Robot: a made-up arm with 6 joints.
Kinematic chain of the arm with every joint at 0, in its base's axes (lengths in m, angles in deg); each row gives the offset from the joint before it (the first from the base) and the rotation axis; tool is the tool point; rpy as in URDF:
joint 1: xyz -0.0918 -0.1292 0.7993 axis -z
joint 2: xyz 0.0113 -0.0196 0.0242 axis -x
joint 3: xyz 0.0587 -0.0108 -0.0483 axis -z
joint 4: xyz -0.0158 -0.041 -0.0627 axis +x
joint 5: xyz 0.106 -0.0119 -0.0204 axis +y
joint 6: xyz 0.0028 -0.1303 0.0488 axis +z
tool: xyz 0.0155 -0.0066 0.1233 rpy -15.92 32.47 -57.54
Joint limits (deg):
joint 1: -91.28..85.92
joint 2: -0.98..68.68
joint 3: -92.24..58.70
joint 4: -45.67..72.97
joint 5: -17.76..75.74
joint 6: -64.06..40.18
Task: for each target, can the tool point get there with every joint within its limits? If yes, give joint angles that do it. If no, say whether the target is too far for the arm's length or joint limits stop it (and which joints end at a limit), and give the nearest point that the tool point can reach.
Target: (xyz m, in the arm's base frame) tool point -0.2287 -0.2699 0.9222
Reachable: yes | joints 55.86 7.75 45.85 -15.25 -1.92 6.80
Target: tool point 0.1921 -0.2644 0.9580
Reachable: yes | joints -48.43 51.88 19.25 54.31 -1.54 16.64
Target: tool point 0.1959 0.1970 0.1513
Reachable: no: too far | nearest point 0.0757 0.0607 0.4966 | short by 0.390 m
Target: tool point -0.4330 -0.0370 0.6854
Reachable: no: joint limits stop it (at a limit: joint 1, joint 3, joint 6) | nearest point -0.3971 -0.0731 0.7000 | short by 0.053 m
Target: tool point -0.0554 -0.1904 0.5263
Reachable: no: joint limits stop it (at a limit: joint 3, joint 4, joint 5, joint 6) | nearest point -0.0179 -0.2535 0.4744 | short by 0.090 m
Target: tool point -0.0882 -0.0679 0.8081
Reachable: no: joint limits stop it (at a limit: joint 2, joint 3, joint 4, joint 5, joint 6) | nearest point -0.0843 -0.0015 0.8139 | short by 0.067 m
